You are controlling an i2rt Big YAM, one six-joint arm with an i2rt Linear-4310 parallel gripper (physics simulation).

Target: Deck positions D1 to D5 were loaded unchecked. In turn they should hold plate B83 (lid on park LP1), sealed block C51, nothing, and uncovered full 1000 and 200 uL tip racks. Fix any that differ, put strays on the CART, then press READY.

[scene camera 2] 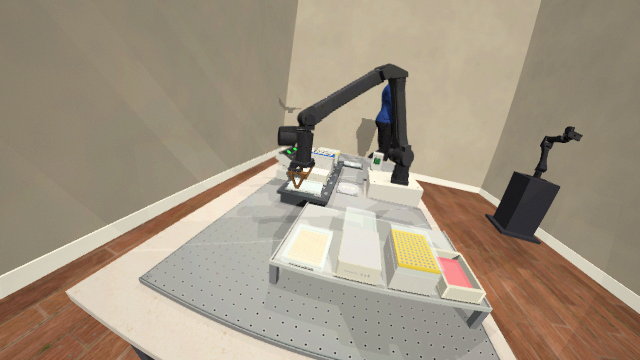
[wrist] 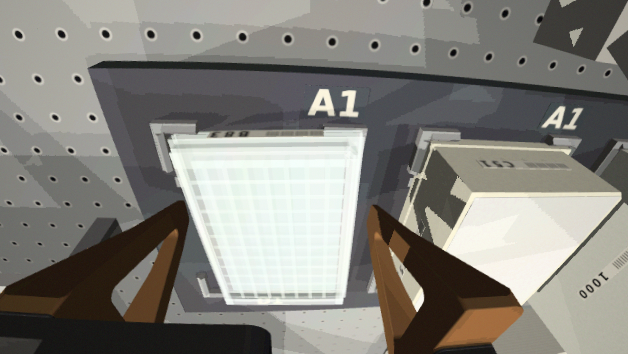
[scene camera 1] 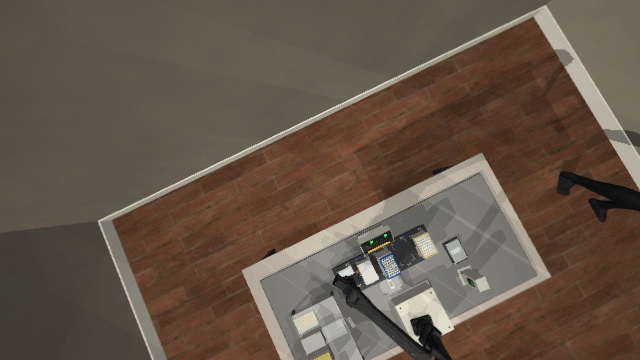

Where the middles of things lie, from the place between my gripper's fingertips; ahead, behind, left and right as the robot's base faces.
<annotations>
Right now the clear well plate (wrist: 275, 210) is 2 cm behind my hand. From my hand the other things lie so: pink trough (scene camera 2: 458, 283) 51 cm behind, 27 cm to the left, 1 cm above.
</annotations>
